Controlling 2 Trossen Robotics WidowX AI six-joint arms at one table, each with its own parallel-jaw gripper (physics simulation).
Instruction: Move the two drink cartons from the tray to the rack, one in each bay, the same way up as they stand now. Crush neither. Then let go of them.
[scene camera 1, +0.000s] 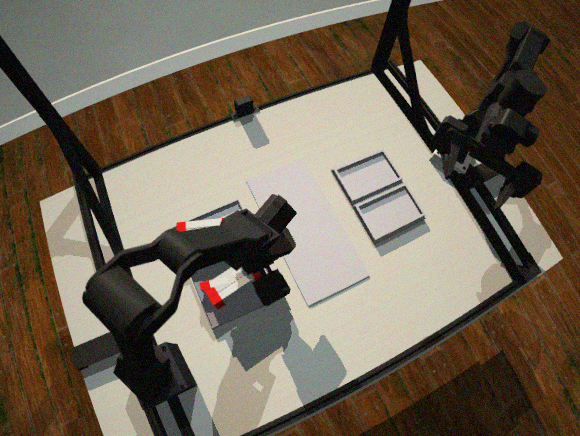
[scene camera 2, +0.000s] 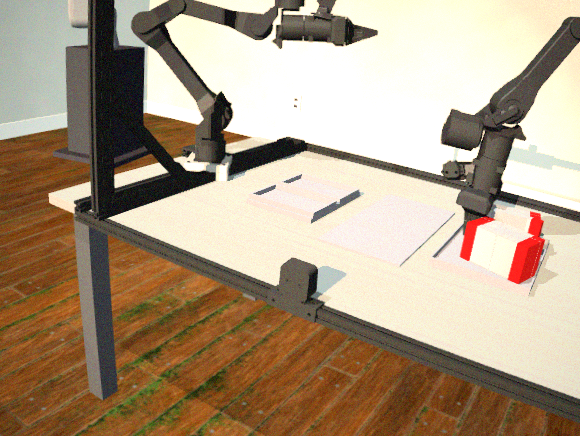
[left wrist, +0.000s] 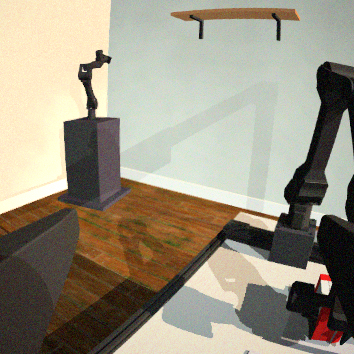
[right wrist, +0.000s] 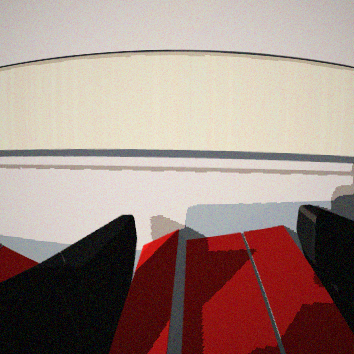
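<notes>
Two white drink cartons with red ends stand in the grey tray at the left. One carton sits between the fingers of my right gripper, which is open, with a finger at each side of the red top. The other carton shows just behind my right arm. The two-bay rack lies flat at centre right with both bays bare. My left gripper is open and empty, high at the table's edge.
A pale flat mat lies between the tray and the rack. A small black block sits on the table's edge rail. Black frame posts rise at the table's corners.
</notes>
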